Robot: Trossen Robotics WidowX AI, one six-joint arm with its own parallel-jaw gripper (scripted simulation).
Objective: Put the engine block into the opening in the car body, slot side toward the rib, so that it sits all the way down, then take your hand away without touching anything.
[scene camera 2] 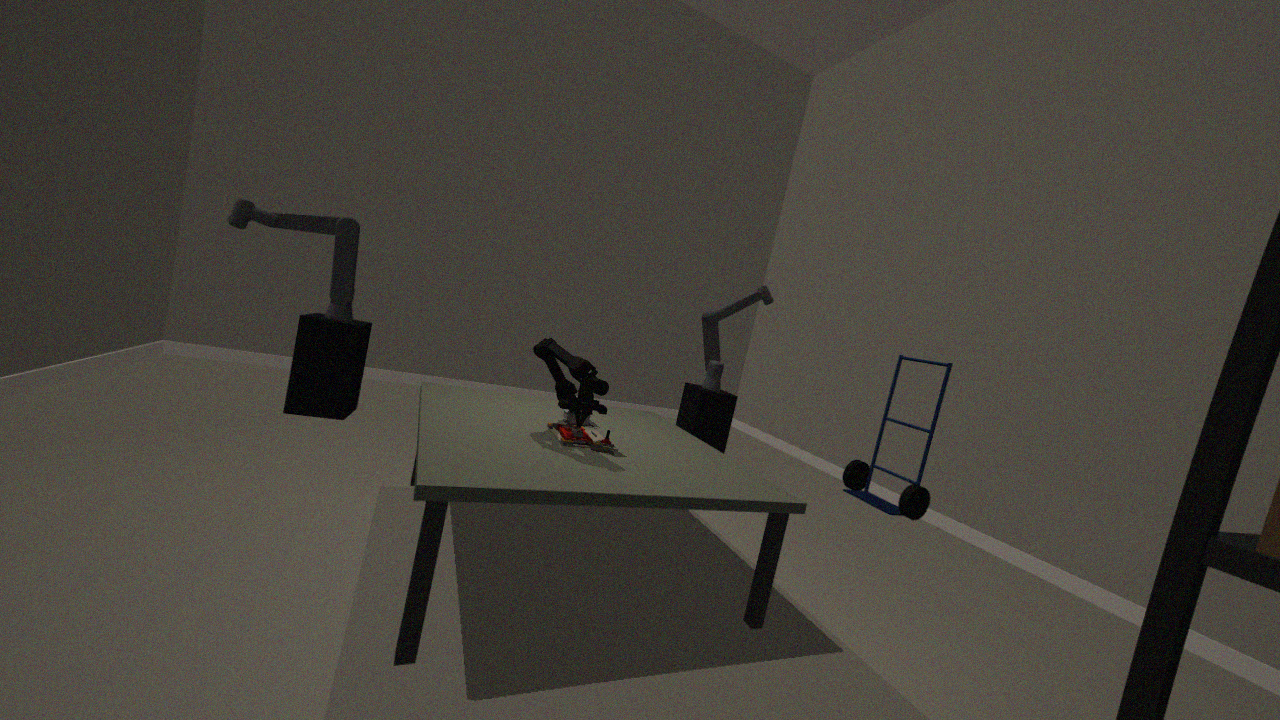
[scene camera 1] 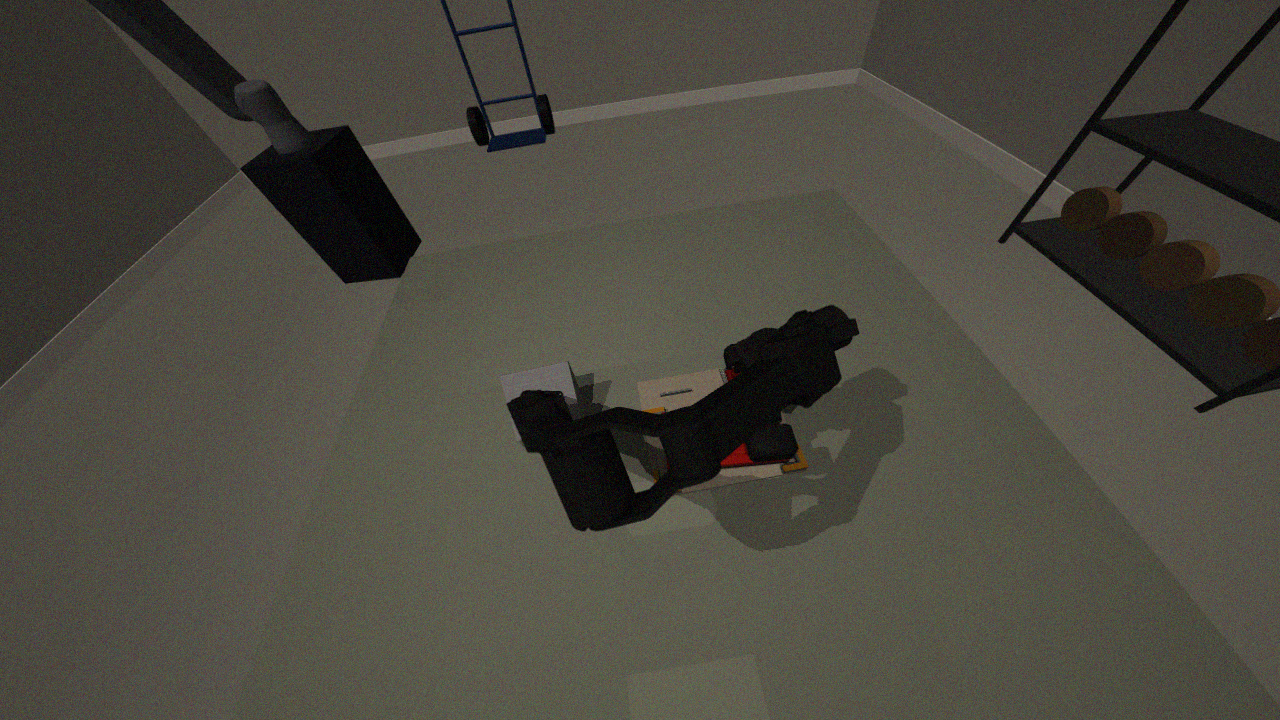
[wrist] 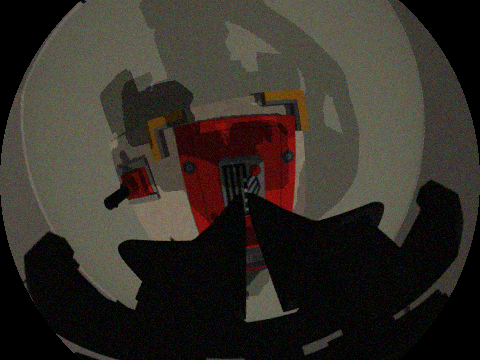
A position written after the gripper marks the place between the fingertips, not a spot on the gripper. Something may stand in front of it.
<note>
The gripper (scene camera 1: 748, 423) is shut and holds nothing. Further things: a car body (wrist: 201, 145) and a grey ribbed engine block (wrist: 239, 175).
The gripper also shows in scene camera 2 (scene camera 2: 578, 427) and in the wrist view (wrist: 244, 199).
</note>
